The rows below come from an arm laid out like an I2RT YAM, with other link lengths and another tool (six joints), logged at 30 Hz.
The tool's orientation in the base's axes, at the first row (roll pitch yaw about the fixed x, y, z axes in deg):
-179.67 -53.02 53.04
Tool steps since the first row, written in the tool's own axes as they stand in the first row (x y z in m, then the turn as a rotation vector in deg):
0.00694 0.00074 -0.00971 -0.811 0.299 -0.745
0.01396 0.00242 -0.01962 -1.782 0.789 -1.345
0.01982 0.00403 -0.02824 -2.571 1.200 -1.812
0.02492 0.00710 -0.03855 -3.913 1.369 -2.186
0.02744 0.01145 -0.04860 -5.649 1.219 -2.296
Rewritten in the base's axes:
-0.00152 -0.00334 0.01138 -0.408 -1.047 -0.201
-0.00234 -0.00733 0.02295 -0.652 -2.191 -0.617
-0.00303 -0.01101 0.03281 -0.830 -3.116 -0.968
-0.00363 -0.01701 0.04307 -1.357 -4.102 -1.816
-0.00401 -0.02484 0.05111 -2.158 -4.917 -3.136

